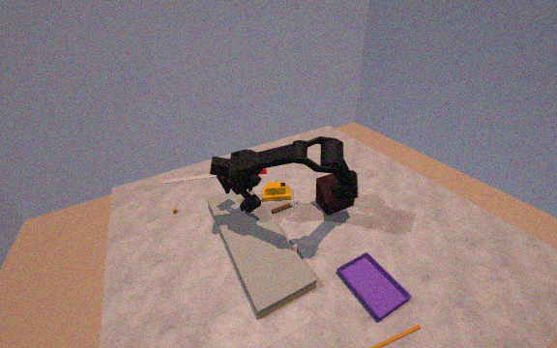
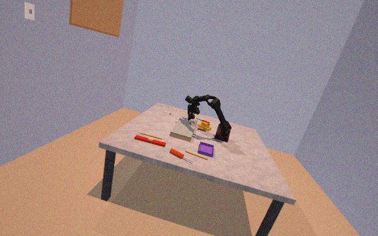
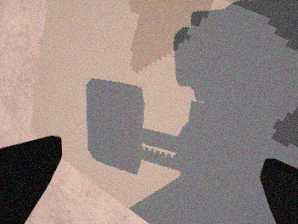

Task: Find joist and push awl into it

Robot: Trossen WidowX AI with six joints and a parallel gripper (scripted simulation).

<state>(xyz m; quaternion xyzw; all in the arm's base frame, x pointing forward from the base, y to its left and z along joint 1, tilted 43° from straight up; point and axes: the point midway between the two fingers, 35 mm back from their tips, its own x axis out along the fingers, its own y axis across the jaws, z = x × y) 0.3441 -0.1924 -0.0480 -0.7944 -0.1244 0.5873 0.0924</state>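
Right now the yellow stud finder is 200 mm behind my gripper tip and 30 mm below it. From my gripper tip the other things lie so: small orange block (200 mm ahead, 180 mm to the right, 70 mm below); awl (190 mm behind, 80 mm to the left, 70 mm below); white stick (380 mm to the right, 70 mm below, 50 mm ahead).
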